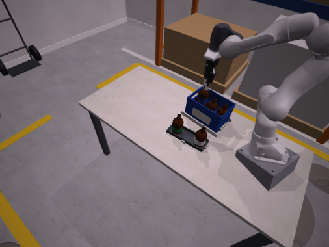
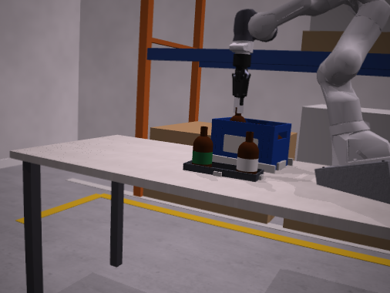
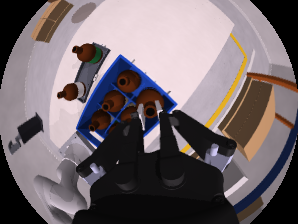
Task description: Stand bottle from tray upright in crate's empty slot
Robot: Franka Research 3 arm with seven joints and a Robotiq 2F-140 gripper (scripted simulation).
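Now: the blue crate 15 cm below my hand, 8 cm behind it and 6 cm to the left of it. From my hand the other things lie so: tray 30 cm to the left, 22 cm below, 5 cm behind.
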